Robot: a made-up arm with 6 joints. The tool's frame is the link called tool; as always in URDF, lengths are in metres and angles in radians. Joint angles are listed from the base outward.
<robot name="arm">
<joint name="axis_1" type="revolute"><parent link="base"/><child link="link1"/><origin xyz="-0.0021 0.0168 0.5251"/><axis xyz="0 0 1"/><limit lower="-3.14" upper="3.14"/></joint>
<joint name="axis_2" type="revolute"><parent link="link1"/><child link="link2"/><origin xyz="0.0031 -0.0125 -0.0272"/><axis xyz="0 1 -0.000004"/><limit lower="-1.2" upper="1.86"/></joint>
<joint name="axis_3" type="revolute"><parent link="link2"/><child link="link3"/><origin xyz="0.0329 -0.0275 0.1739"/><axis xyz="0 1 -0.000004"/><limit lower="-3.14" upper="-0.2"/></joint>
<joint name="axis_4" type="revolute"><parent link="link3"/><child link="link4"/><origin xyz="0.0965 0.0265 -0.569"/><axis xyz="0 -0.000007 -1"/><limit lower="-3.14" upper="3.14"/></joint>
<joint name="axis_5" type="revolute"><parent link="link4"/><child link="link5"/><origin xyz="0.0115 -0.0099 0.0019"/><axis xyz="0 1 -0.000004"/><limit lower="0.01" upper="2.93"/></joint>
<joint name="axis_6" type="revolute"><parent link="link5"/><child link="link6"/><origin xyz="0.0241 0.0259 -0.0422"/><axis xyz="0 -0.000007 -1"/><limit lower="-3.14" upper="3.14"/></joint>
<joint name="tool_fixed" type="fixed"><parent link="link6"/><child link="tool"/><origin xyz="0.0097 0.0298 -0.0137"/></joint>
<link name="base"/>
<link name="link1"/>
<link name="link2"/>
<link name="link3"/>
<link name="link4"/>
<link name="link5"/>
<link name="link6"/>
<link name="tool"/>
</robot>
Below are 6 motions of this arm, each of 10 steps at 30 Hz.
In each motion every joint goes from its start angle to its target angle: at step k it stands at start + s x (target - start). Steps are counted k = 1, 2, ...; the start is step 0. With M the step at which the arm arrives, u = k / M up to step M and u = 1 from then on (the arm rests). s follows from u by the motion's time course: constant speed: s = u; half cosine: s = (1 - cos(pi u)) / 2; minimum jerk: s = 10 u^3 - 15 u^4 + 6 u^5.
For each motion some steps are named. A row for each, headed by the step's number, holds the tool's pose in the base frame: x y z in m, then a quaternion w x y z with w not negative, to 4 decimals.
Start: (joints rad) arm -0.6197 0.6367 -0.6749 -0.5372 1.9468 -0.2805
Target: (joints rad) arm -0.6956 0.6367 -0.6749 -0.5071 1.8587 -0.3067
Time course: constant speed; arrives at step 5
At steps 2, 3, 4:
2: 0.1465 -0.0929 0.0479 0.5890 0.1612 0.7908 0.0412
3: 0.1454 -0.0949 0.0470 0.5964 0.1705 0.7835 0.0371
4: 0.1442 -0.0969 0.0461 0.6037 0.1796 0.7760 0.0330

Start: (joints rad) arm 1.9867 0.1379 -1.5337 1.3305 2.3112 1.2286
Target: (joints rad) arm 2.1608 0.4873 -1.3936 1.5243 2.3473 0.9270
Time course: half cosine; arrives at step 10
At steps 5, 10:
5: -0.3648 0.5605 0.5204 0.4995 -0.4232 0.6432 0.3971
10: -0.3989 0.5130 0.3810 0.4210 -0.4585 0.7020 0.3460

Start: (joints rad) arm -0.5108 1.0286 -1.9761 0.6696 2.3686 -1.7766
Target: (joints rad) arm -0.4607 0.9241 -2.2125 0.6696 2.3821 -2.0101
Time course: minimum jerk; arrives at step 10
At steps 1, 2, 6, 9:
1: 0.5698 -0.2855 0.3300 0.5602 0.6953 -0.0437 0.4481
2: 0.5733 -0.2860 0.3388 0.5593 0.6897 -0.0489 0.4573
6: 0.6076 -0.2851 0.4540 0.5362 0.6120 -0.1106 0.5707
9: 0.6173 -0.2802 0.5128 0.5170 0.5694 -0.1371 0.6242

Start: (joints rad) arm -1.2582 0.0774 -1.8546 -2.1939 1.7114 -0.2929
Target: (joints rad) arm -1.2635 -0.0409 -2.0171 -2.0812 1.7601 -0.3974
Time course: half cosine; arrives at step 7
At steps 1, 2, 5, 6, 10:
1: 0.1063 -0.5777 0.8798 0.3324 -0.6348 0.6009 -0.3542
2: 0.1024 -0.5664 0.9006 0.3320 -0.6304 0.5950 -0.3719
5: 0.0823 -0.5065 0.9884 0.3327 -0.6104 0.5621 -0.4481
6: 0.0774 -0.4914 1.0065 0.3335 -0.6059 0.5534 -0.4641
10: 0.0756 -0.4859 1.0128 0.3338 -0.6044 0.5502 -0.4697

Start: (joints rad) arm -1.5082 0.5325 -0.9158 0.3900 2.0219 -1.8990
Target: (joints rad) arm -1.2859 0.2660 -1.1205 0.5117 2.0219 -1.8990
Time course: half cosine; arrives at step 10
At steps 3, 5, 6, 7, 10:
3: 0.0586 -0.4014 0.1941 0.6994 0.6562 -0.2692 0.0888
5: 0.0950 -0.4434 0.2499 0.7350 0.6105 -0.2644 0.1313
6: 0.1157 -0.4613 0.2820 0.7510 0.5855 -0.2630 0.1551
7: 0.1352 -0.4748 0.3126 0.7638 0.5624 -0.2623 0.1774
10: 0.1645 -0.4897 0.3600 0.7797 0.5276 -0.2623 0.2117

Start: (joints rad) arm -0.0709 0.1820 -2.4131 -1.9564 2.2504 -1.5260
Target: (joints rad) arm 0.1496 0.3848 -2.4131 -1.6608 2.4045 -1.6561
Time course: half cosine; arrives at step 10
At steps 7, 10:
7: 0.5141 0.0308 0.9678 0.7672 -0.3685 0.4879 0.1938
10: 0.5308 0.0599 0.9447 0.7592 -0.3438 0.4953 0.2452

